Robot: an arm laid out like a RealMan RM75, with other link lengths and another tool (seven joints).
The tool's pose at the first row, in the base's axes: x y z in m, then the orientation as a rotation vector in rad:
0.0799, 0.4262, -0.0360, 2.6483, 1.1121, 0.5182
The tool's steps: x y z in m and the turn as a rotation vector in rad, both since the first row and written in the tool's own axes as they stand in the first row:
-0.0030, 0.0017, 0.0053, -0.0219, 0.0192, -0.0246
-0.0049, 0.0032, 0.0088, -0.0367, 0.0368, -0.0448
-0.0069, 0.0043, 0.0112, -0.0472, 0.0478, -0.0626
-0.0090, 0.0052, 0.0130, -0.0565, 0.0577, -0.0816
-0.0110, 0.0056, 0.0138, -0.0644, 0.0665, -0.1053
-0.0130, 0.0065, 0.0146, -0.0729, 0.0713, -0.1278
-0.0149, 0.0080, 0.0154, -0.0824, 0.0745, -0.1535
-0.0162, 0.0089, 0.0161, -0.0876, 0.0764, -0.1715
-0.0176, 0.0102, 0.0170, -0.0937, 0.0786, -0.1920
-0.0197, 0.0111, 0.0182, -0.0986, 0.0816, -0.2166
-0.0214, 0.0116, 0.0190, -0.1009, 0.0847, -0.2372
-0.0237, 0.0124, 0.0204, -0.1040, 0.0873, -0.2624
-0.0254, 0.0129, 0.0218, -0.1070, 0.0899, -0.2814
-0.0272, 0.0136, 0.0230, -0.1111, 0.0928, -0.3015
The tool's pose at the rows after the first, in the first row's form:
0.0812, 0.4225, -0.0410, 2.6130, 1.1364, 0.5490
0.0823, 0.4199, -0.0441, 2.5863, 1.1583, 0.5752
0.0827, 0.4175, -0.0464, 2.5646, 1.1774, 0.5909
0.0826, 0.4153, -0.0482, 2.5429, 1.1982, 0.6043
0.0819, 0.4135, -0.0493, 2.5187, 1.2249, 0.6145
0.0815, 0.4114, -0.0502, 2.4948, 1.2485, 0.6197
0.0815, 0.4089, -0.0509, 2.4674, 1.2745, 0.6222
0.0816, 0.4073, -0.0515, 2.4494, 1.2933, 0.6229
0.0818, 0.4053, -0.0522, 2.4285, 1.3144, 0.6238
0.0815, 0.4031, -0.0535, 2.4051, 1.3410, 0.6244
0.0811, 0.4015, -0.0545, 2.3868, 1.3643, 0.6249
0.0807, 0.3992, -0.0560, 2.3640, 1.3920, 0.6240
0.0804, 0.3975, -0.0575, 2.3461, 1.4124, 0.6244
0.0802, 0.3957, -0.0588, 2.3262, 1.4334, 0.6252

